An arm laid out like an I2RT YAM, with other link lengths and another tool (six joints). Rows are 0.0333 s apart.
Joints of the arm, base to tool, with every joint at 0 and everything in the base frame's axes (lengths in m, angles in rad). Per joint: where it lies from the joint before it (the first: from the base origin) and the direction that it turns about. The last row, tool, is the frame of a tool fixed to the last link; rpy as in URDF.
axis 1: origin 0.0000 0.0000 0.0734 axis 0 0 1
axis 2: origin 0.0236 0.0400 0.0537 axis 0 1 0
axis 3: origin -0.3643 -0.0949 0.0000 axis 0 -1 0
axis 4: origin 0.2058 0.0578 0.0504 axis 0 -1 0
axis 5: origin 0.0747 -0.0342 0.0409 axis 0 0 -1
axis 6: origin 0.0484 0.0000 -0.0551 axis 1 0 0
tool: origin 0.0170 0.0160 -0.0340 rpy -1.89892 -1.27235 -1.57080
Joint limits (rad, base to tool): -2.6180..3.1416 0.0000..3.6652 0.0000..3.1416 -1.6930..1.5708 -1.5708..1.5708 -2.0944..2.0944
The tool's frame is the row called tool.
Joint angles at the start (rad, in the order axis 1, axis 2, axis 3, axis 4, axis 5, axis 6):
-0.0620 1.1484 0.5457 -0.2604 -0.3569 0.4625
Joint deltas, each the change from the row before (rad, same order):
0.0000 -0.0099 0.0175 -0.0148 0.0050 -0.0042
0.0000 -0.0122 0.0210 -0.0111 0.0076 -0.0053
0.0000 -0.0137 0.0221 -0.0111 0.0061 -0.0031
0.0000 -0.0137 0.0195 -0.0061 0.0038 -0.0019
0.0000 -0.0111 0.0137 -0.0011 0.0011 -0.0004
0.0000 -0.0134 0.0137 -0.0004 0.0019 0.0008
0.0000 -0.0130 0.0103 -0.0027 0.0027 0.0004
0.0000 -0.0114 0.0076 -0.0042 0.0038 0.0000
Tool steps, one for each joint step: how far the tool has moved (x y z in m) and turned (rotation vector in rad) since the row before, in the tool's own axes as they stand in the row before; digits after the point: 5 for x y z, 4 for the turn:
0.00169 -0.00154 -0.00372 0.0045 0.0141 -0.0042
0.00271 -0.00227 -0.00451 0.0087 0.0234 -0.0056
0.00277 -0.00249 -0.00510 0.0114 0.0237 -0.0039
0.00263 -0.00249 -0.00492 0.0146 0.0237 -0.0034
0.00201 -0.00204 -0.00383 0.0144 0.0189 -0.0022
0.00196 -0.00203 -0.00427 0.0157 0.0213 -0.0011
0.00109 -0.00116 -0.00375 0.0113 0.0173 -0.0007
0.00054 -0.00052 -0.00307 0.0067 0.0137 -0.0004

